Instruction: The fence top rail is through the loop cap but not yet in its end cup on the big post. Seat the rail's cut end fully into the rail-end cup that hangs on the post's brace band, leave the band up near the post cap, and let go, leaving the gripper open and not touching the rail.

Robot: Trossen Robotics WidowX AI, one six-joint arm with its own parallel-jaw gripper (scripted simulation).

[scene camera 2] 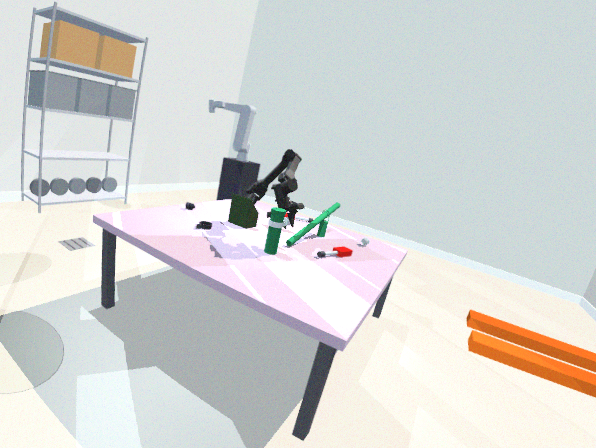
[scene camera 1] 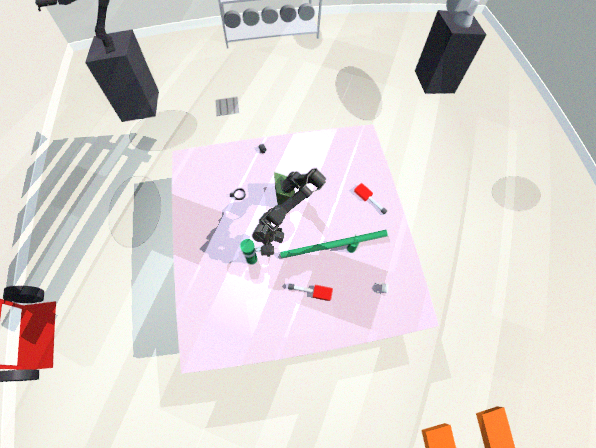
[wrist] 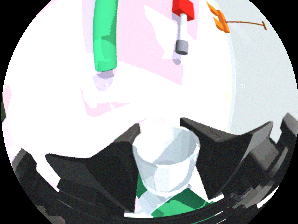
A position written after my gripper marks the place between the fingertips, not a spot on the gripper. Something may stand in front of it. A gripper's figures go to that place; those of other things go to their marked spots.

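My gripper (wrist: 160,124), 100 mm from the lens. Big green post (wrist: 186,199), 120 mm from the lens.
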